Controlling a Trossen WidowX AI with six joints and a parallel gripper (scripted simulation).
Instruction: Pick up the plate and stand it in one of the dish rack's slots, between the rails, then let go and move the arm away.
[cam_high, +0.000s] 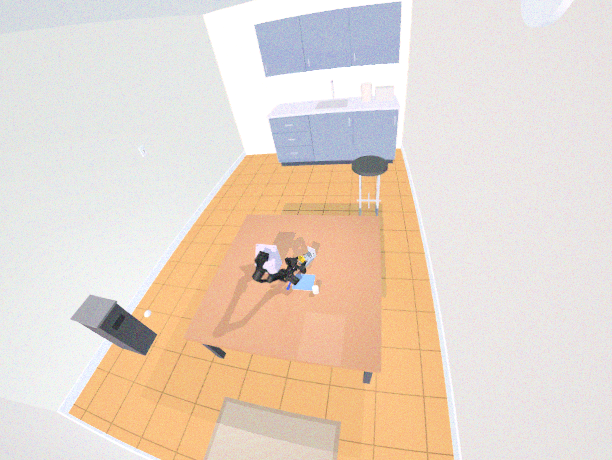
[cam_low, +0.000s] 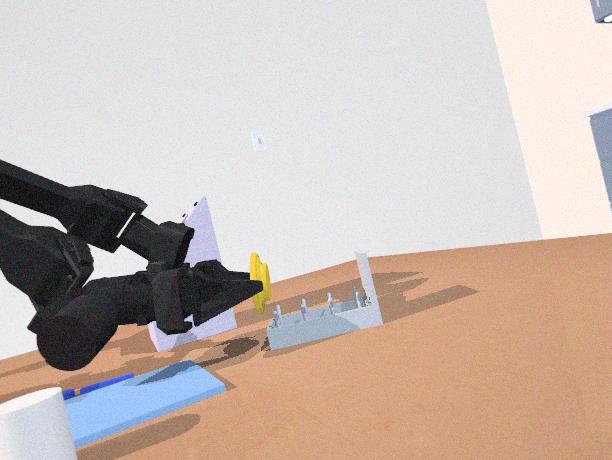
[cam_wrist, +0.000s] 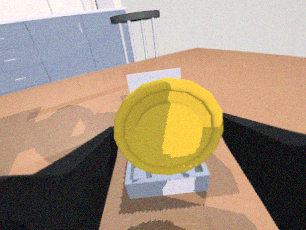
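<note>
The grey dish rack is 5 cm to the left of my gripper tip, 5 cm below it and 1 cm ahead of it. Also, from my gripper tip: light blue board: 16 cm to the right, 7 cm below, 5 cm ahead; yellow plate: 1 cm to the right; dark blue spoon: 21 cm to the right, 7 cm below, 4 cm behind.
</note>
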